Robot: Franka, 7 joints.
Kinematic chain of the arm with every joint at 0, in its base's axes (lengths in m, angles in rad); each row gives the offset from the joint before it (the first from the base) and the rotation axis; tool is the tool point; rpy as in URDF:
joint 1: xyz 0 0 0.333 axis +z
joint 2: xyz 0 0 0 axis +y
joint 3: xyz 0 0 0.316 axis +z
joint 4: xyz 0.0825 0 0 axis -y
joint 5: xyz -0.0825 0 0.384 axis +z
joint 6: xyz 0 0 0 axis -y
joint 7: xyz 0.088 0 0 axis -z
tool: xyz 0 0 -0.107 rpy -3.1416 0 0
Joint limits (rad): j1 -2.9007..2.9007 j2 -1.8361..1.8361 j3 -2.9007..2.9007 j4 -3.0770..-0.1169 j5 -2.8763..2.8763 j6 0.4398..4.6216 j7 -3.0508..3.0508
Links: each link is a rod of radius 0.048 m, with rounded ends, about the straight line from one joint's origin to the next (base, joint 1, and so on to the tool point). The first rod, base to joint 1, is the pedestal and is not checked.
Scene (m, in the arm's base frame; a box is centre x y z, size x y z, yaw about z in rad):
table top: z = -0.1
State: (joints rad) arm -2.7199 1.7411 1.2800 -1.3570 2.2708 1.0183 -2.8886
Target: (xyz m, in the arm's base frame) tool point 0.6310 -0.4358 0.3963
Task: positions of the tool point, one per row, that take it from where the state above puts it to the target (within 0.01 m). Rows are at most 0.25 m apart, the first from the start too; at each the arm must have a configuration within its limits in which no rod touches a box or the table.
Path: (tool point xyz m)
1: -0.1342 -0.7193 0.2474
2: 0.0745 -0.7408 0.2842
3: 0.2848 -0.6989 0.3213
4: 0.4767 -0.5947 0.3588
5: 0.6310 -0.4358 0.3963

